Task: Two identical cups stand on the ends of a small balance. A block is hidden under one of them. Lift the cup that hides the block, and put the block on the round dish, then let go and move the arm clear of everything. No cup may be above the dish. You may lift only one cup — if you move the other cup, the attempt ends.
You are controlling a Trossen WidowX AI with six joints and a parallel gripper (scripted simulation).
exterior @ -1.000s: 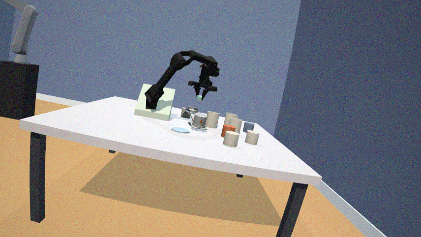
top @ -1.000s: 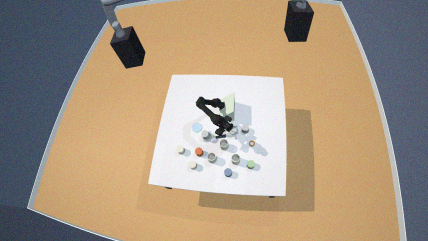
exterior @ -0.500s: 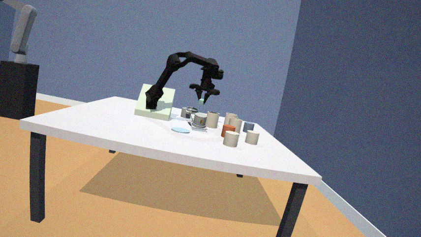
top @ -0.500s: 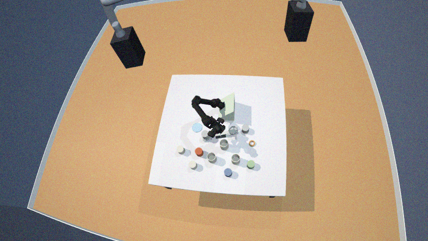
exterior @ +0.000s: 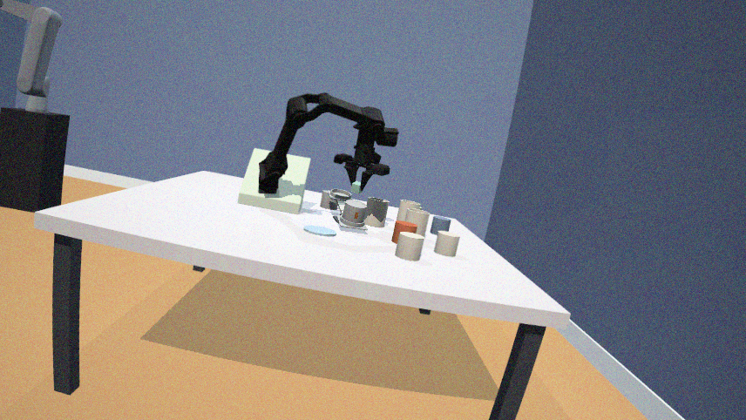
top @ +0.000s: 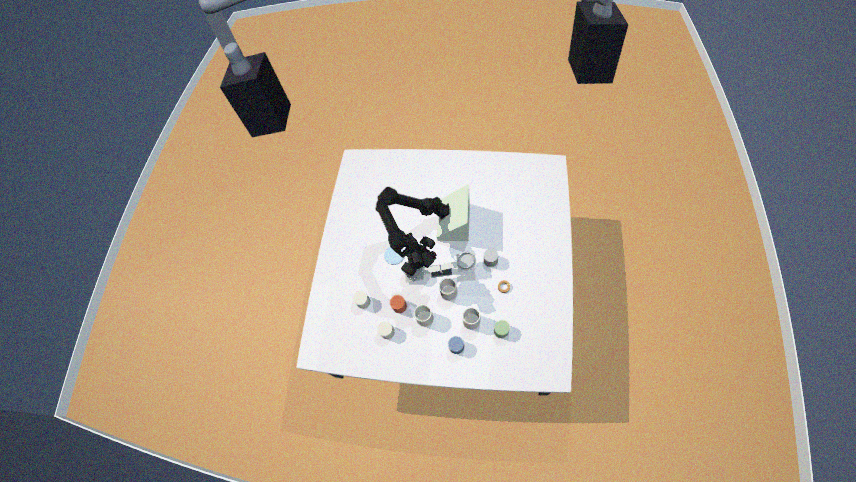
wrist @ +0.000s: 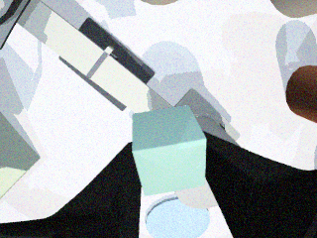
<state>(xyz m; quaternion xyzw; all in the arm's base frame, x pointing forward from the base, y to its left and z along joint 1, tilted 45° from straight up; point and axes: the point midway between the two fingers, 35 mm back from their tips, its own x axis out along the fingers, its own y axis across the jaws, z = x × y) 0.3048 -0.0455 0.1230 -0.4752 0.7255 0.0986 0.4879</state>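
My gripper tip is now 16 cm to the left of the pale blue dish, 13 cm above it and 12 cm past it. Round my gripper tip: teal block 1 cm above; orange cylinder 16 cm ahead, 15 cm to the right, 9 cm below; grey cup 33 cm to the left, 9 cm below, 4 cm behind.
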